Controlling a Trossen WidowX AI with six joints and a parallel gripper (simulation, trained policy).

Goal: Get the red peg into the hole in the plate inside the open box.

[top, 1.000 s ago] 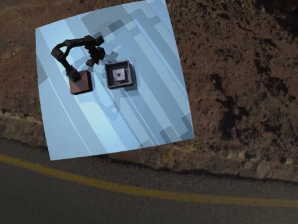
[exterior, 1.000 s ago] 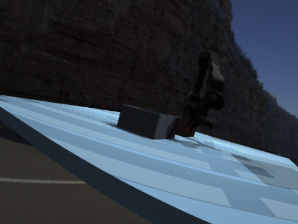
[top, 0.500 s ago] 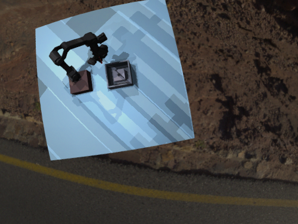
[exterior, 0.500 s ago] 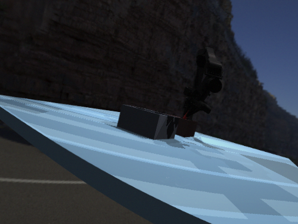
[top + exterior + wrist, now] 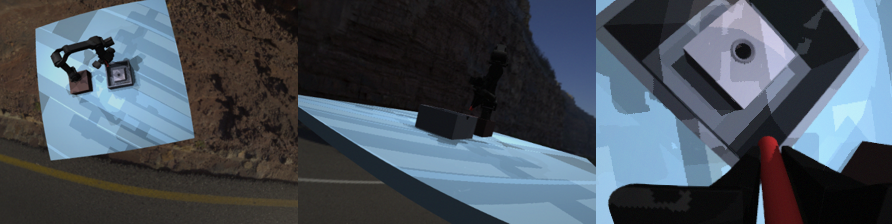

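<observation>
The red peg lies 10 mm to the left of my gripper tip and 20 mm above it. The rest, counted from my gripper tip: pale square plate (50 mm ahead, 80 mm to the right, 90 mm below); then dark box (50 mm ahead, 80 mm to the right, 110 mm below).
</observation>
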